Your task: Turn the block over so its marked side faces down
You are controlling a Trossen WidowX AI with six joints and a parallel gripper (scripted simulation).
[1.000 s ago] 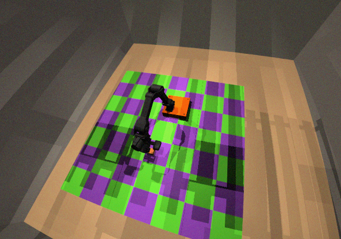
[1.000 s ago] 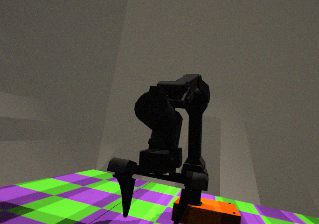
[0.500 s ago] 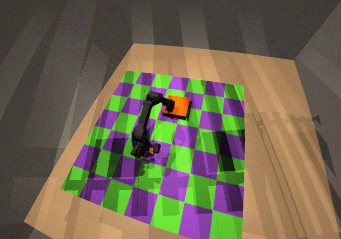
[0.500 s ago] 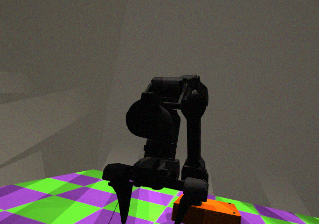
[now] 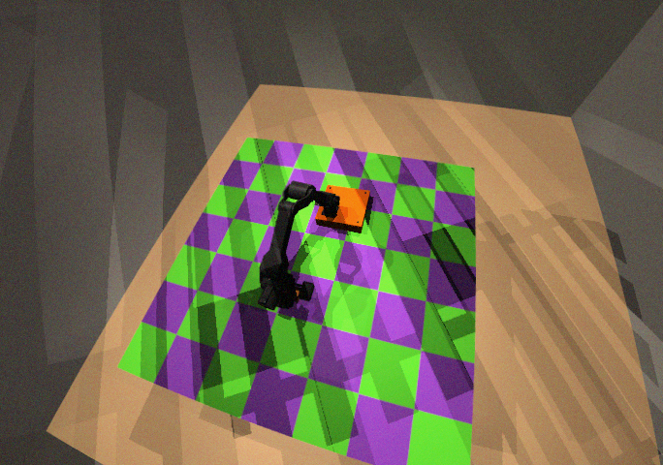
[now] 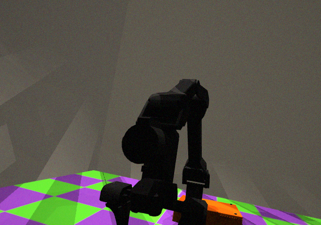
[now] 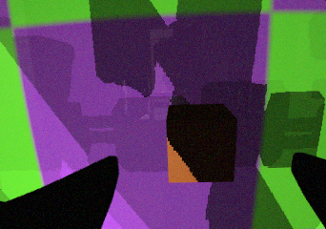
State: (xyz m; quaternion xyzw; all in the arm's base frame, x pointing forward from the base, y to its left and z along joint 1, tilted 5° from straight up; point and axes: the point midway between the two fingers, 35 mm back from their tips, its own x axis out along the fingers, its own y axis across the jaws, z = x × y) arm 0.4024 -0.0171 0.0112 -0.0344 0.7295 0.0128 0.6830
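The block is 4 cm below my gripper tip and 1 cm behind it.
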